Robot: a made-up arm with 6 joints.
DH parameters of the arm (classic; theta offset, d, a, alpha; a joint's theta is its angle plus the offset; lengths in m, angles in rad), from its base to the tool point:
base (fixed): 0.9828 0 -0.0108 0
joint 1: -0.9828 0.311 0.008 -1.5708
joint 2: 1.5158 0 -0.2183 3.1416
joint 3: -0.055 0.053 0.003 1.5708
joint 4: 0 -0.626 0.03 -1.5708
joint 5: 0 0.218 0.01 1.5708
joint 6: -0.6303 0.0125 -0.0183 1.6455
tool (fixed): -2.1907 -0.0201 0 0
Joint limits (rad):
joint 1: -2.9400..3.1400
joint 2: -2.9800..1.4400
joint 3: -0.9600..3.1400
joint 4: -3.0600..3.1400
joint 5: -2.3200..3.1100
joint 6: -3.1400..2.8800
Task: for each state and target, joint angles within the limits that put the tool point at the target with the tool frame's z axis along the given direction. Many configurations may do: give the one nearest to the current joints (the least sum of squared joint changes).
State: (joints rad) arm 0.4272 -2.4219 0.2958 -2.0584 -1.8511 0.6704
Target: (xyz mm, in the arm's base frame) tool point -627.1 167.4 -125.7 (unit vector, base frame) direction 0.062 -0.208 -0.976
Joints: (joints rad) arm -0.1484 -2.9536 0.8508 -2.0968 -1.8762 0.0130
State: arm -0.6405 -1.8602 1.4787 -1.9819 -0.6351 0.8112
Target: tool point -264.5 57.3 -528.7 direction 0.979 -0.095 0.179
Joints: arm -0.3647 -2.7458 2.0189 -1.6236 -0.6181 0.9654
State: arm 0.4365 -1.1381 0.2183 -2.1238 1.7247 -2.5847
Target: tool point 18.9 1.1 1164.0 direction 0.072 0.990 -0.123
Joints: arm 1.3965 -0.5841 1.0883 -1.6073 2.1843 -2.2893
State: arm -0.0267 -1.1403 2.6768 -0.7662 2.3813 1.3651
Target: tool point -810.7 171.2 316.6 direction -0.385 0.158 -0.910
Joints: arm -0.4194 -0.9261 2.6928 -0.8052 1.9940 1.7485
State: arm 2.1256 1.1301 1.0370 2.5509 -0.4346 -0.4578
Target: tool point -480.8 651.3 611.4 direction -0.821 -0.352 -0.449
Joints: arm 2.1853 1.0172 0.9257 2.0638 -0.1534 -0.9752
